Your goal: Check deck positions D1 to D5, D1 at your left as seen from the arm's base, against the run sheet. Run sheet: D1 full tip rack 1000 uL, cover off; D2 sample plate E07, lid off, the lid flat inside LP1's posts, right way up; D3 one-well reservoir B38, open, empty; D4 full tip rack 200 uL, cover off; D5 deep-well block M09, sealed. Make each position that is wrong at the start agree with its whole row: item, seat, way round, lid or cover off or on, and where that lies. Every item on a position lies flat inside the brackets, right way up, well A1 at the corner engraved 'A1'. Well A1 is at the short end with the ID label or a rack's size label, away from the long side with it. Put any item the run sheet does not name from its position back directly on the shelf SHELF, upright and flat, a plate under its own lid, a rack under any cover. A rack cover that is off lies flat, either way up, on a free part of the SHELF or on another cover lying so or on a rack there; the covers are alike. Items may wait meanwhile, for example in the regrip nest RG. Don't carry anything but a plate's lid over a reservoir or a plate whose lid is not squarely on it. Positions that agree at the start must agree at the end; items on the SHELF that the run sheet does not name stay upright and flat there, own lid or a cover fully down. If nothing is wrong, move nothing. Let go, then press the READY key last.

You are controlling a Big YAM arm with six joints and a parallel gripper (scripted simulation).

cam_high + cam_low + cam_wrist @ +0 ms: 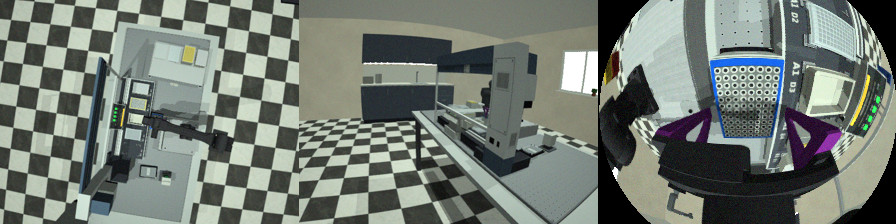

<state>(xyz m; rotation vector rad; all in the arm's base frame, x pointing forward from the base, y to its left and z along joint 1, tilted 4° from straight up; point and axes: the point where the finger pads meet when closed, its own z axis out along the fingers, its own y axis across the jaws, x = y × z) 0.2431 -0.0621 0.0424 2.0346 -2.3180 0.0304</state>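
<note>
Now: hand 40 mm above the blue-framed tip rack, 10 mm to the right of it and 10 mm past it. The rest, counted from my hand: cream reservoir 160 mm ahead, 50 mm below, 10 mm to the right; clear rack cover 150 mm ahead, 130 mm to the right; yellow-framed tip rack 140 mm ahead, 130 mm to the right, 20 mm below.
</note>
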